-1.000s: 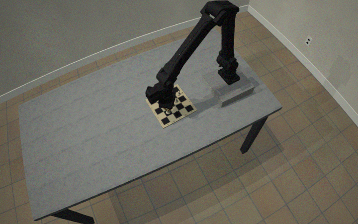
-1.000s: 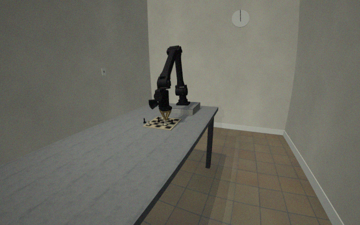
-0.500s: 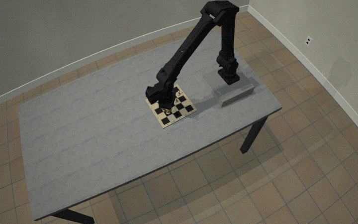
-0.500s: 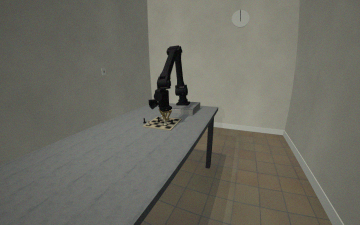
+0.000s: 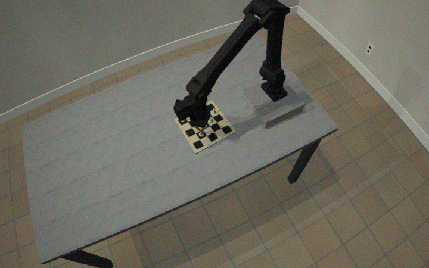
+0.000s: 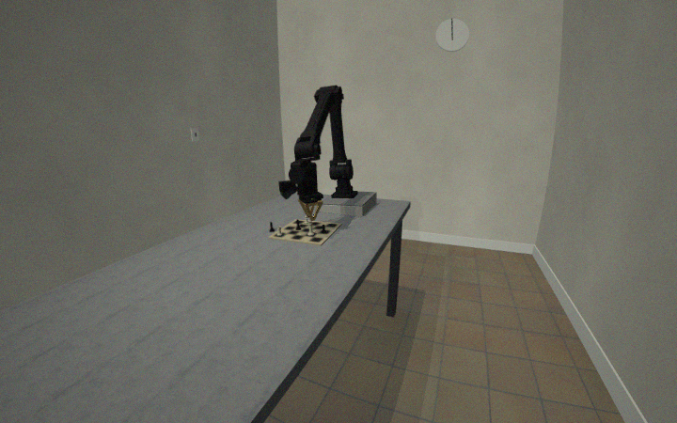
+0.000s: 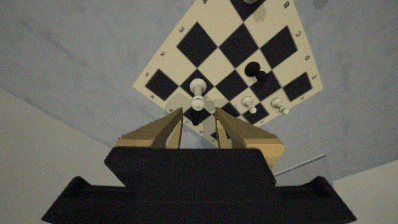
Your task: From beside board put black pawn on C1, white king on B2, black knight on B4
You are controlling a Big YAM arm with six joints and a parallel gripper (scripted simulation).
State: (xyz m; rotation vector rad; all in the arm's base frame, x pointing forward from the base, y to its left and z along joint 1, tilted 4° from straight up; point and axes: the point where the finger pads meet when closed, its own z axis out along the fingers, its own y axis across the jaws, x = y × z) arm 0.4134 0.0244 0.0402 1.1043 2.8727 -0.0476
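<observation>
Right now my hand is 40 mm above the white king. Round my hand: chessboard: 30 mm behind, 40 mm to the right, 70 mm below; then black pawn: 30 mm behind, 30 mm to the left, 60 mm below; then black chess piece: 30 mm behind, 80 mm to the right, 50 mm below.
</observation>
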